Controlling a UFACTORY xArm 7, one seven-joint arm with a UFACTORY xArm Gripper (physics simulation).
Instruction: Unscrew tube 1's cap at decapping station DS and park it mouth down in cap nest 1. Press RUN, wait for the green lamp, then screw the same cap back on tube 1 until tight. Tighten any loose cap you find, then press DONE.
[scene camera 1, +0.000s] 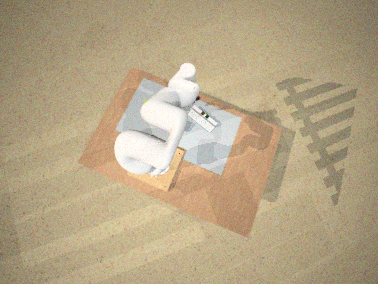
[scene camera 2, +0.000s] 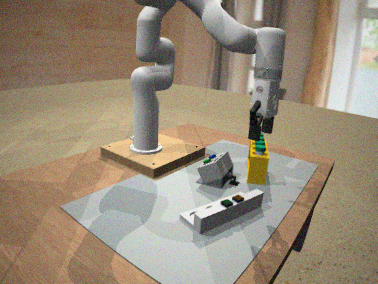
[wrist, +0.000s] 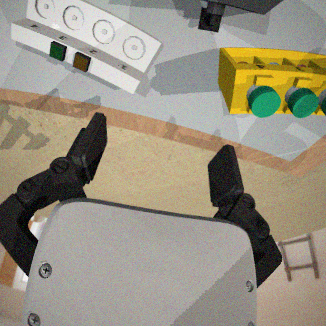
Scene:
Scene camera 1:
grey mat: 208, 150
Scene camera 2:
gripper: 260, 136
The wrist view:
gripper: 163, 140
grey mat: 179, 85

